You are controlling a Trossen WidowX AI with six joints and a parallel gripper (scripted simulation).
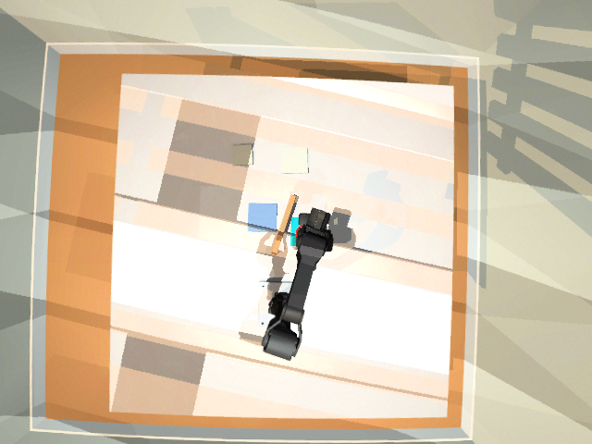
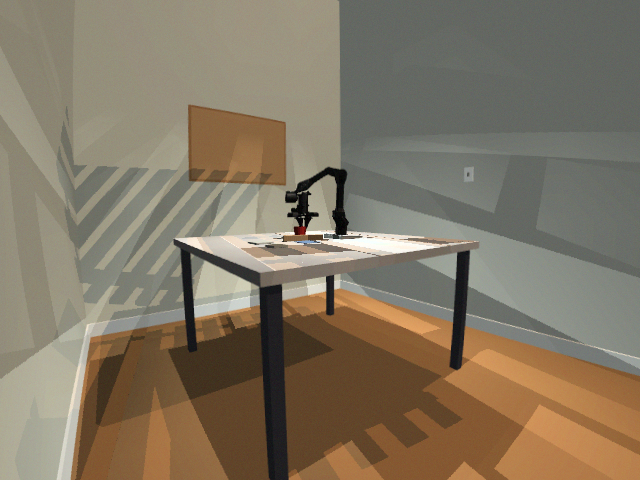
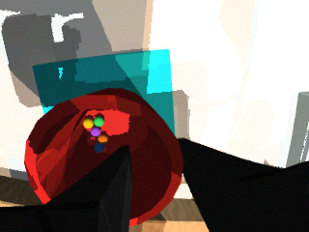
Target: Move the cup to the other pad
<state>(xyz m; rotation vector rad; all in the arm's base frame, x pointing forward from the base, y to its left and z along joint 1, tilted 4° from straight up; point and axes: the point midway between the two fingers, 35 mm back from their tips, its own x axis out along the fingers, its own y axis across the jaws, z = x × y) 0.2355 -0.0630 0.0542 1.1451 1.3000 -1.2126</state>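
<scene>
My gripper tip is 30 mm short of the cup and 20 mm above it. The rest, counted from my gripper tip: wooden bar 80 mm to the left, 50 mm below, 50 mm ahead; cyan pad 70 mm below, 30 mm ahead; blue pad 170 mm to the left, 70 mm below, 70 mm ahead.
</scene>
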